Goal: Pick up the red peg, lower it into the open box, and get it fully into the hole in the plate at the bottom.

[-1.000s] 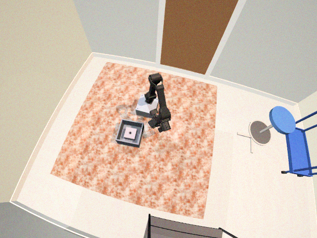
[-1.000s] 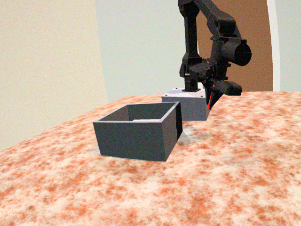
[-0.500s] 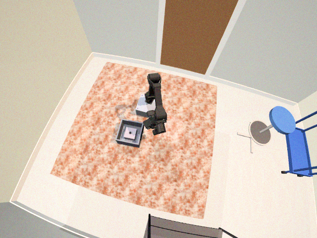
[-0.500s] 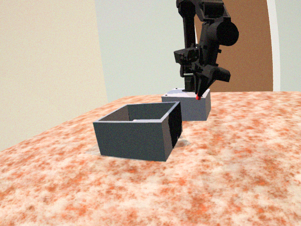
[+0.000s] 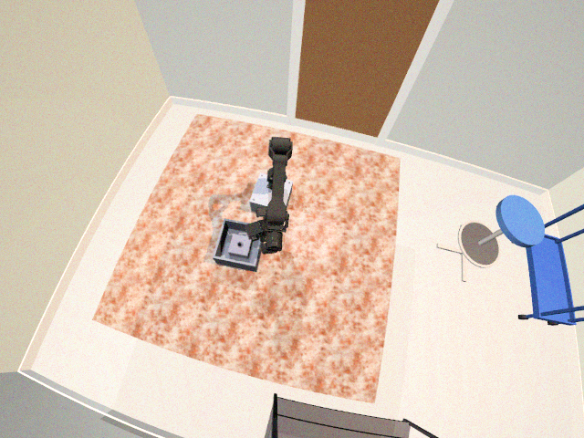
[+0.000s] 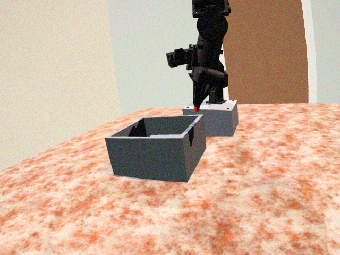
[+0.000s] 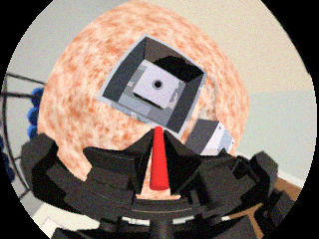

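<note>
My gripper tip is 3 cm below the red peg and 1 cm to the right of it. Round my gripper tip: pale plate: 9 cm below, 8 cm to the right, 5 cm ahead; grey box: 11 cm below, 8 cm to the right, 5 cm ahead.
</note>
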